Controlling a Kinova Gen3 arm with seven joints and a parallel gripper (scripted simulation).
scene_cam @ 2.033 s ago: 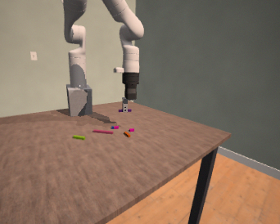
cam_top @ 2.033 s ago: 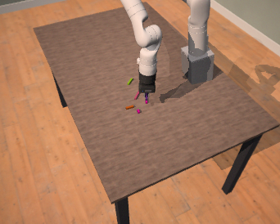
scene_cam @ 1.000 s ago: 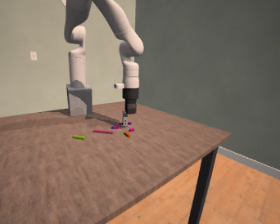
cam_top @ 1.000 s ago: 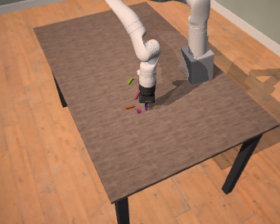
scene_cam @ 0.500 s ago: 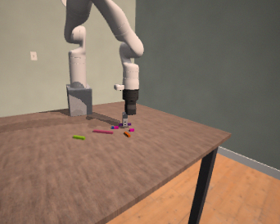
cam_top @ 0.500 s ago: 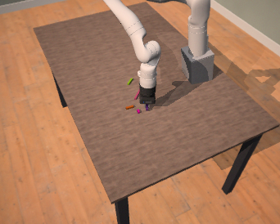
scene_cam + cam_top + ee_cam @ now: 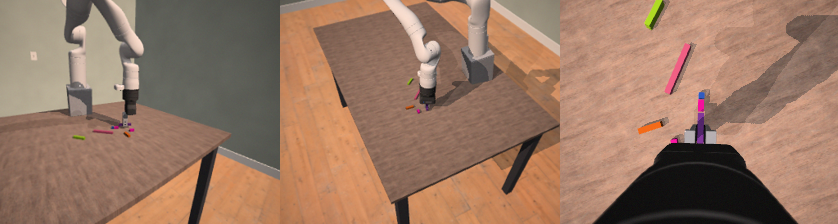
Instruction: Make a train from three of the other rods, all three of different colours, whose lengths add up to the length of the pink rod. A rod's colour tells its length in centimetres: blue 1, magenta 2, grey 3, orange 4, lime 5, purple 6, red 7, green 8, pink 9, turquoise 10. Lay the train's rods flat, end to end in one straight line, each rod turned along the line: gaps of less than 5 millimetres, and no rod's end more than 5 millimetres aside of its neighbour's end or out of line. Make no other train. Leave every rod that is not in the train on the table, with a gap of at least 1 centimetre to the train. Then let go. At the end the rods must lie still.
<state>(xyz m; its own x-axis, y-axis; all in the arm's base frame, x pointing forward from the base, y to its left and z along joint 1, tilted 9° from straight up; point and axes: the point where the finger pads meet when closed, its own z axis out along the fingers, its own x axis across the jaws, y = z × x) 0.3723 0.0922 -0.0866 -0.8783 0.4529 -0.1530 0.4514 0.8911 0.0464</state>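
Now: the blue rod 30 mm behind my hand, 50 mm to the right of it and 30 mm below it. Also, from my hand: purple rod 10 mm below; orange rod 80 mm ahead, 40 mm to the right, 30 mm below; pink rod 10 mm behind, 110 mm to the right, 30 mm below.
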